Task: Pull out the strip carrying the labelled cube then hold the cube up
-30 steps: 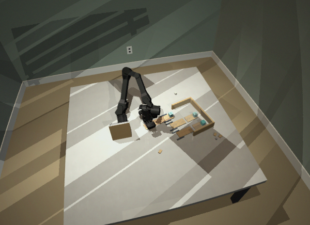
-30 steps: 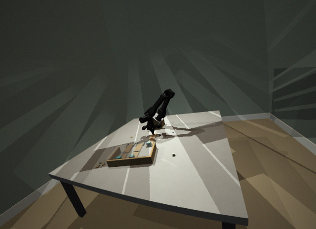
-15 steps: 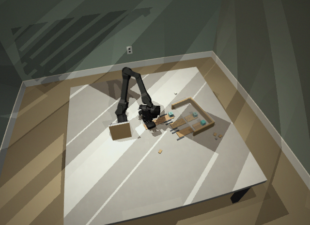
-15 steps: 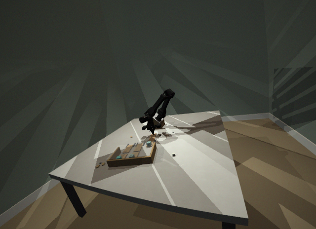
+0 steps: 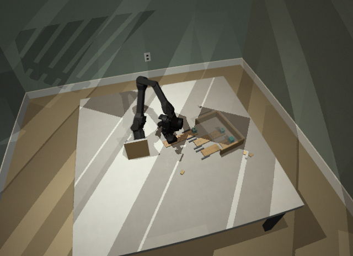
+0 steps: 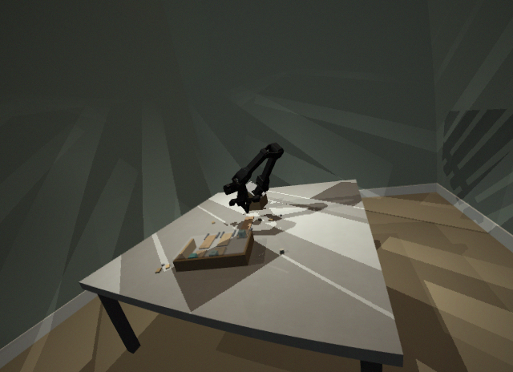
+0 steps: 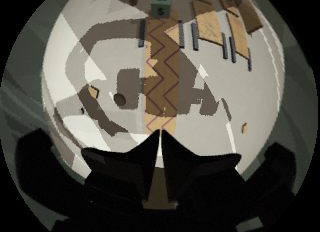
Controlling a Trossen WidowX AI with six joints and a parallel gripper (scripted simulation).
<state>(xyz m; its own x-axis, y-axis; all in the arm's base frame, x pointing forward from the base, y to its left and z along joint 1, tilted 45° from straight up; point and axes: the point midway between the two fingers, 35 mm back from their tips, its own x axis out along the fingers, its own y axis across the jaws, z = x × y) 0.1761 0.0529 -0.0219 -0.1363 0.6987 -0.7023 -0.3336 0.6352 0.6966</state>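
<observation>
Now: the zigzag strip 9 cm ahead of my gripper tip, 4 cm to the left of it and 4 cm below it.
</observation>
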